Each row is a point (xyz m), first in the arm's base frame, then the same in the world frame.
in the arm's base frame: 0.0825 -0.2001 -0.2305
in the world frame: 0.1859 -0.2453 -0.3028
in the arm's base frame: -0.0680 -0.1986 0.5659
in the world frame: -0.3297 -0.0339 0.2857
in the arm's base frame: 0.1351 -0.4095 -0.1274
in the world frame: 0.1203 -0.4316 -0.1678
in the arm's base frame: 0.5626 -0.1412 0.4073
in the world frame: 0.2845 -0.1324 0.4835
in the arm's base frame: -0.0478 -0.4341 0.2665
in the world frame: -0.2312 -0.3311 0.0679
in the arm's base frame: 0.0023 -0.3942 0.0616
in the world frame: -0.0780 -0.3491 -0.0814
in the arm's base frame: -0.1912 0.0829 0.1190
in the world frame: -0.1332 0.1559 -0.1828
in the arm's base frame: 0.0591 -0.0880 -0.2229
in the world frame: 0.1940 -0.1321 -0.3198
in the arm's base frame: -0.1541 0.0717 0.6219
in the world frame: -0.3531 0.2532 0.2605
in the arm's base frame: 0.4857 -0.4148 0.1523
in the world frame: 0.2705 -0.4379 0.2548
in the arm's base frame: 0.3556 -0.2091 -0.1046
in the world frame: 0.3467 -0.2759 -0.0504
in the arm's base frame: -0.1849 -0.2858 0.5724
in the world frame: -0.4536 -0.0940 0.2373
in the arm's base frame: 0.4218 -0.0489 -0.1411
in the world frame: 0.4639 -0.1434 -0.0613
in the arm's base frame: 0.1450 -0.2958 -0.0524
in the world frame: 0.1232 -0.3076 -0.1105
